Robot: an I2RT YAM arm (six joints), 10 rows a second.
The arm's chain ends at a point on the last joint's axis. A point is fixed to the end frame.
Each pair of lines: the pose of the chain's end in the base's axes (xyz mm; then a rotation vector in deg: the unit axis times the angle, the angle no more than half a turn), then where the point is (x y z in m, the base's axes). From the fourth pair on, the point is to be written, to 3 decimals.
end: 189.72 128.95 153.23 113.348 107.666 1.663
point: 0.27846 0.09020 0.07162
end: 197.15 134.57 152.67 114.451 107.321 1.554
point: 0.28490 0.09537 0.07021
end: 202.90 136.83 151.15 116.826 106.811 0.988
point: 0.28812 0.09680 0.06646
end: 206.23 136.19 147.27 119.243 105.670 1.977
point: 0.290 0.096 0.062
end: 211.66 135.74 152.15 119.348 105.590 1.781
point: 0.296 0.095 0.066
